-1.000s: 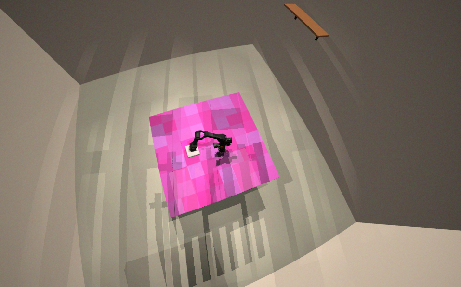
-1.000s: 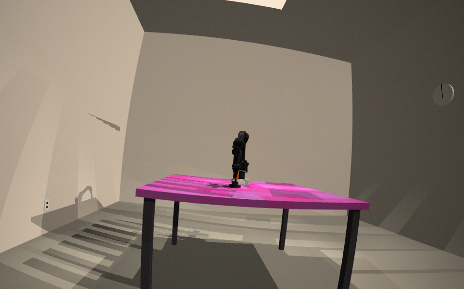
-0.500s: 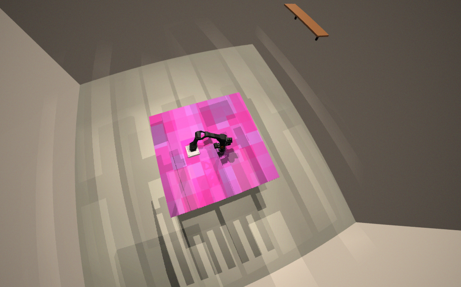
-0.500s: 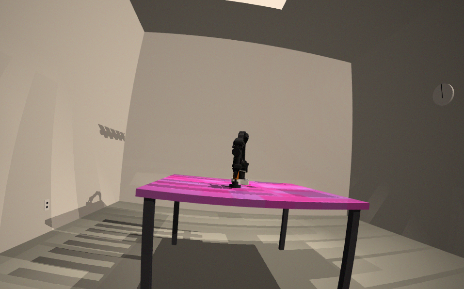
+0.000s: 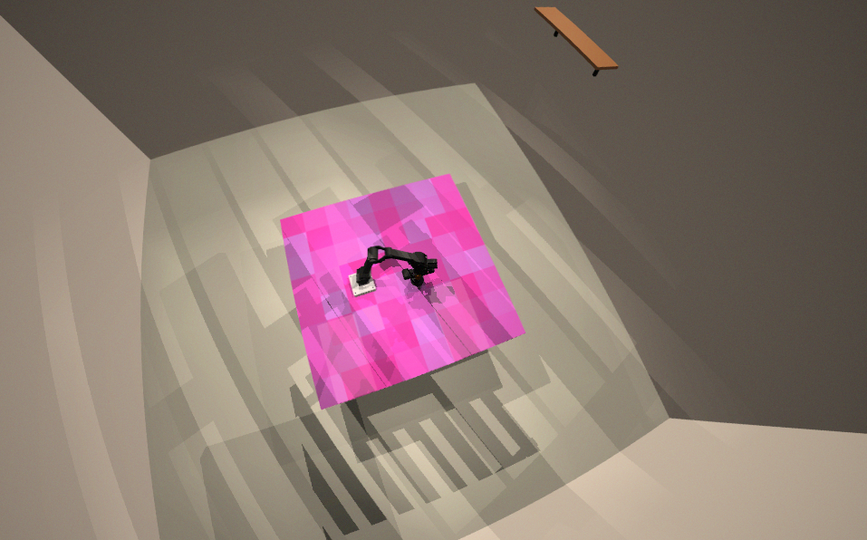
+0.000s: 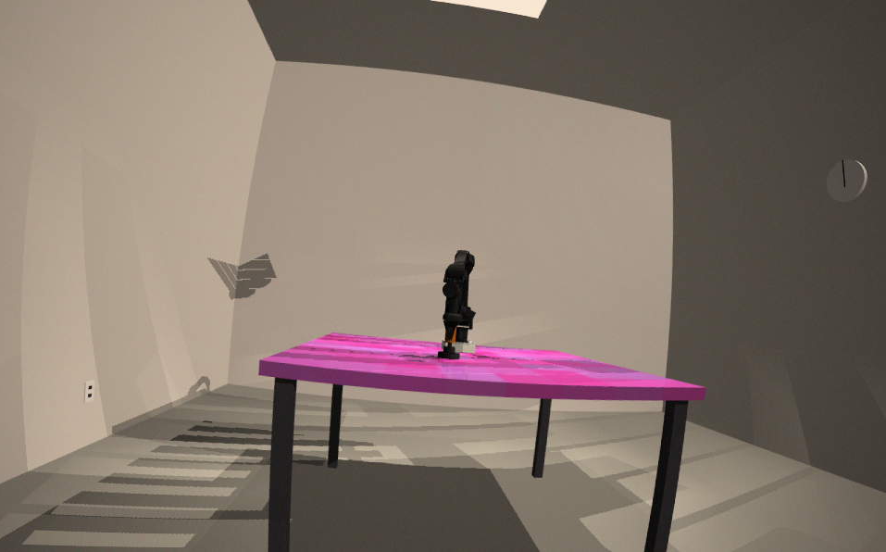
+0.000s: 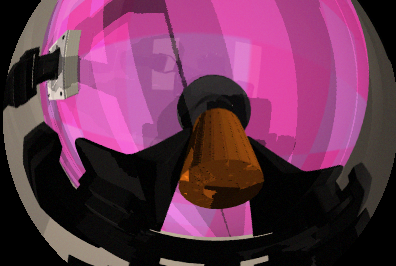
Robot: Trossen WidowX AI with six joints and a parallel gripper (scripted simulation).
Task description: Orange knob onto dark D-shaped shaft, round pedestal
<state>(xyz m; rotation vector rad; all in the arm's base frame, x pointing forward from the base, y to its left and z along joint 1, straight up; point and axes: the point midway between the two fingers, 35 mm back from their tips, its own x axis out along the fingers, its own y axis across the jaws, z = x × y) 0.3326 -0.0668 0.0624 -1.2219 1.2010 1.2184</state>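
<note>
My gripper tip is now 4 cm above the dark round pedestal. Round my gripper tip: orange knob 2 cm above.
</note>
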